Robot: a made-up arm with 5 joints.
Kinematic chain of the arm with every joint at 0, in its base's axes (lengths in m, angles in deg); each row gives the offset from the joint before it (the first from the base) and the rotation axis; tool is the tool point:
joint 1: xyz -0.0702 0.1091 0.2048 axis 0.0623 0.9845 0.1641
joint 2: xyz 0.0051 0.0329 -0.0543 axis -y
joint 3: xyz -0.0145 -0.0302 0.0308 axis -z
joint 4: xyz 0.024 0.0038 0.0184 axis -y
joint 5: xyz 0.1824 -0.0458 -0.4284 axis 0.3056 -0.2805 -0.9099
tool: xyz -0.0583 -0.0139 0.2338
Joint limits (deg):
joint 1: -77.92..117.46
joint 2: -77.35..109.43
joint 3: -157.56..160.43
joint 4: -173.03..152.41
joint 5: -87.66..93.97
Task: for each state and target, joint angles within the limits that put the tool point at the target. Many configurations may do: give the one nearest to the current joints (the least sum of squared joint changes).
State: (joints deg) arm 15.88 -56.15 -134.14 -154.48 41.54
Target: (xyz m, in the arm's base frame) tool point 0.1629 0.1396 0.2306
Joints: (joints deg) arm 21.62 -33.61 -157.56 -170.98 38.59
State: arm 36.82 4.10 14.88 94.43 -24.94
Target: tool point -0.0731 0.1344 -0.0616
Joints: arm 80.63 -14.82 -4.98 59.92 -7.78
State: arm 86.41 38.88 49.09 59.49 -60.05
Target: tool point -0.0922 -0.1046 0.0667
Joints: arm 102.92 41.20 60.08 31.00 -27.38
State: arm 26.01 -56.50 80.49 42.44 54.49
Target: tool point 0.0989 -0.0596 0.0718
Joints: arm 5.12 -38.45 34.61 78.69 56.35
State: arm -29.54 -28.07 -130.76 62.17 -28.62
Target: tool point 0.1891 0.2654 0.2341
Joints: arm -2.10 -77.35 -103.34 108.02 -33.17
